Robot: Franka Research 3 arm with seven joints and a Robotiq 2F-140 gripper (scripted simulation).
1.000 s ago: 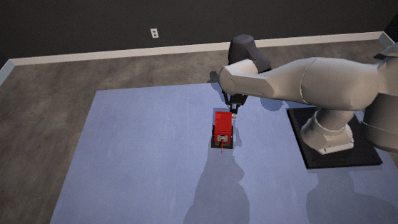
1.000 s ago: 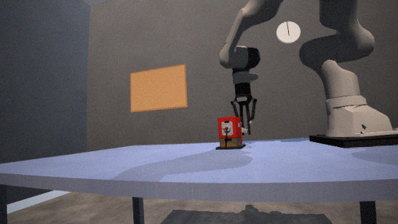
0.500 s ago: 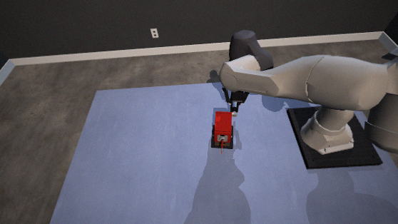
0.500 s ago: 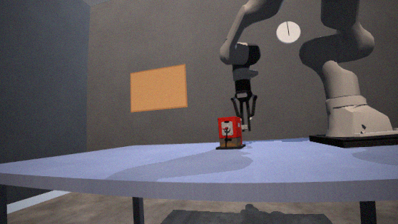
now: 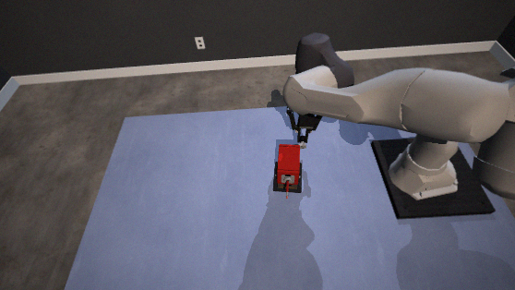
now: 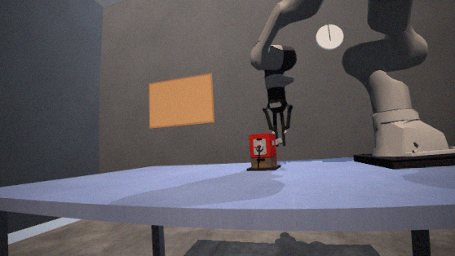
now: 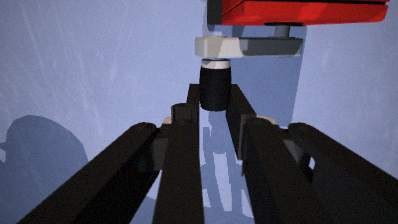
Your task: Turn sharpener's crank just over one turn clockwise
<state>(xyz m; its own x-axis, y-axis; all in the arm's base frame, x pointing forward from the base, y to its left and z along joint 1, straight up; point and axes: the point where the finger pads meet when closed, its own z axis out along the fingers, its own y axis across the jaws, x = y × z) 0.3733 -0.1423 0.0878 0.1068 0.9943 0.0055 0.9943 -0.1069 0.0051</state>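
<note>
The crank is 20 mm to the left of my hand, 20 mm below it and 10 mm ahead of it.
</note>
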